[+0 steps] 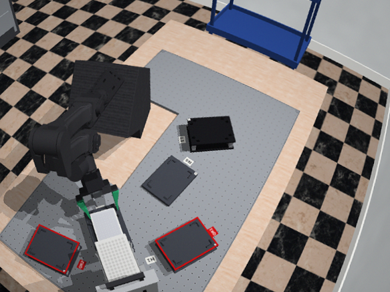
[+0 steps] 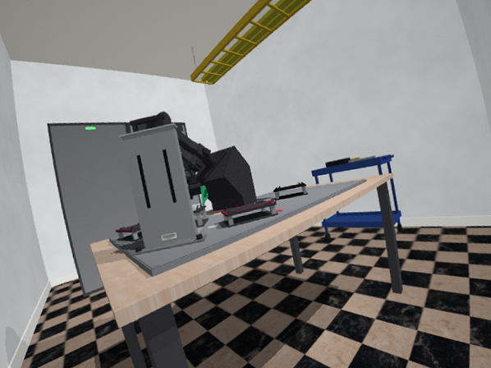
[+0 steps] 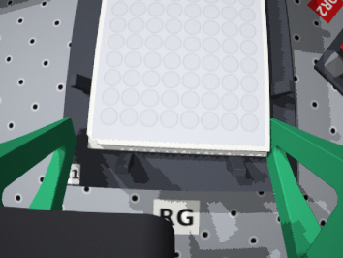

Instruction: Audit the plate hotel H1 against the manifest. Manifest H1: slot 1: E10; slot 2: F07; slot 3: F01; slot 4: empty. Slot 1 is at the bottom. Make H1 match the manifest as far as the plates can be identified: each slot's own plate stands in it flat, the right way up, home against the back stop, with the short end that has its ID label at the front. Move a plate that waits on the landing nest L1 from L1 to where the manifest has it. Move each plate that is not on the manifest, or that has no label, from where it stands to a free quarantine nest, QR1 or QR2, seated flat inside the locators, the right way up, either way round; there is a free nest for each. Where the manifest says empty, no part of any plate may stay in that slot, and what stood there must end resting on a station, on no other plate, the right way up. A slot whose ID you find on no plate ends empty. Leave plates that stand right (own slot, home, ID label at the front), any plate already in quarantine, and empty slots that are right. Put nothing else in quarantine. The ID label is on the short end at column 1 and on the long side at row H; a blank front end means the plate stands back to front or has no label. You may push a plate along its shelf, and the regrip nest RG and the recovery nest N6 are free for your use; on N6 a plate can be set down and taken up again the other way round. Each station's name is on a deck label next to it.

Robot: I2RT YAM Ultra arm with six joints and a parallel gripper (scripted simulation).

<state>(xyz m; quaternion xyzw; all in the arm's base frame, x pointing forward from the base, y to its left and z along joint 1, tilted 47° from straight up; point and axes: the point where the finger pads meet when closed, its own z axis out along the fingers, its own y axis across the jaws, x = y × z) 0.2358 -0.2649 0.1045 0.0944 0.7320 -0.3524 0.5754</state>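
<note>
Now: hand 40 mm short of the RG nest, 40 mm to the left of it and 10 mm above it. From my hand the other things lie so: red-framed quarantine nest QR2 (80 mm behind, 200 mm to the right, 30 mm below); then nest N6 (100 mm ahead, 250 mm to the left, 60 mm below); then H1 deck label (200 mm ahead, 40 mm to the right, 70 mm below).
</note>
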